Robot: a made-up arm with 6 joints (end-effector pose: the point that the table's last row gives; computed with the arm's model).
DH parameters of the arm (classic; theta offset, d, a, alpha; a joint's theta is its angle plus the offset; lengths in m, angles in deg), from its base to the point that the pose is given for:
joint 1: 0 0.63 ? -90
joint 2: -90 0 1.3 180
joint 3: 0 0 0.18 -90
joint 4: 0 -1.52 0 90
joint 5: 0 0 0 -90
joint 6: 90 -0.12 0 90
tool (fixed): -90 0 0 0
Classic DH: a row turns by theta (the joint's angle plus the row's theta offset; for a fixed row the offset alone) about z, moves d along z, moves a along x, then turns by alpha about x.
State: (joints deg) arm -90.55 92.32 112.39 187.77 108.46 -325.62
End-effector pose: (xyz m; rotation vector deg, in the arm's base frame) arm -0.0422 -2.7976 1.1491 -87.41 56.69 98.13
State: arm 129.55 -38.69 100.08 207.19 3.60 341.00
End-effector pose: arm 1.2953 -1.5631 2.5951 -27.42 -37.90 -49.33
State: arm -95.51 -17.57 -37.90 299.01 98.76 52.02
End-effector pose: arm -0.2212 -1.2126 1.5703 -46.80 -27.63 -170.24
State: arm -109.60 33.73 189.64 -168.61 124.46 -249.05
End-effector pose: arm 0.1519 0.4848 2.2281 19.04 -88.73 -76.03
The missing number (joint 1, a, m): 0.13
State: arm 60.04 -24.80 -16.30 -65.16 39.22 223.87
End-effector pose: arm 0.6333 0.9608 2.2581 -139.48 -34.97 -19.88
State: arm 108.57 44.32 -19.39 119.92 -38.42 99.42
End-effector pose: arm -0.5591 1.8670 0.2092 72.58 76.53 15.03
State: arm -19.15 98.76 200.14 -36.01 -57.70 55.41
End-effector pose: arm 0.9701 -0.2738 1.9657 -52.74 -47.47 -3.81
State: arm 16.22 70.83 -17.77 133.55 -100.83 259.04
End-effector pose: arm 1.6136 0.3804 -0.4337 -78.89 11.02 -33.48
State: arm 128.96 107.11 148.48 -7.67 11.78 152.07
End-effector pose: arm -1.5482 1.9198 1.4831 -35.11 -113.41 9.13
